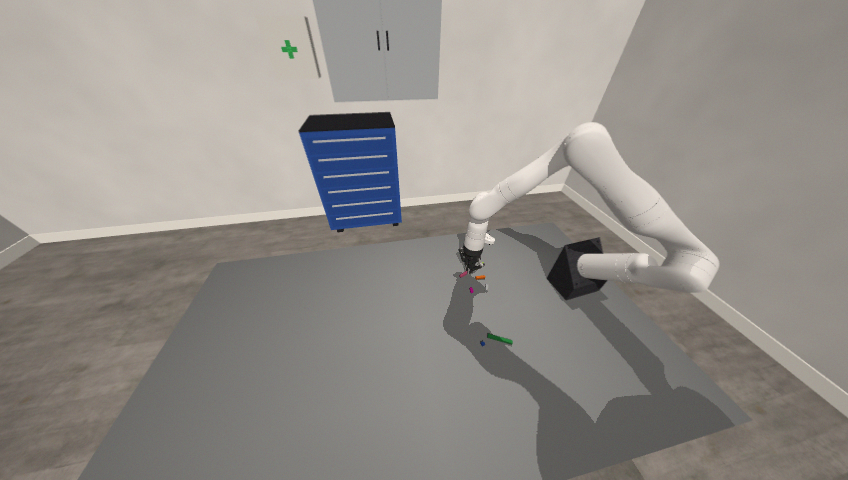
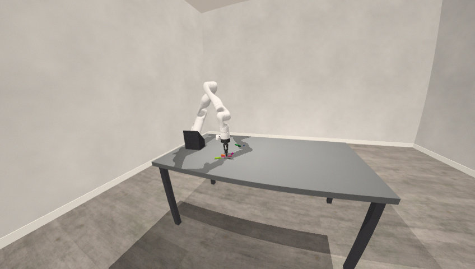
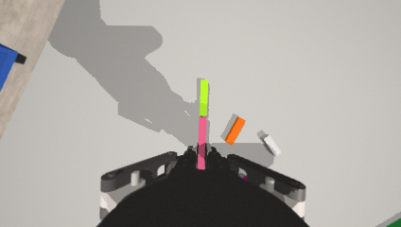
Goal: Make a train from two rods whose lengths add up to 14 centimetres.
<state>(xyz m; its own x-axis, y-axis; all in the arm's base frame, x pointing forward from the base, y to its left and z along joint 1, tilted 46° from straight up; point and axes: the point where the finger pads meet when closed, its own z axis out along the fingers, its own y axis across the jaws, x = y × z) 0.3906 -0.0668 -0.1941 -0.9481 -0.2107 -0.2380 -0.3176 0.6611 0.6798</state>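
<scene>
My hand is 4 cm to the right of the orange rod, 4 cm past it and 3 cm above it. From my hand the other things lie so: lime rod 7 cm behind, 3 cm below, 2 cm to the right; magenta rod 9 cm to the left, 3 cm below, 2 cm ahead; pink rod 2 cm below.
</scene>
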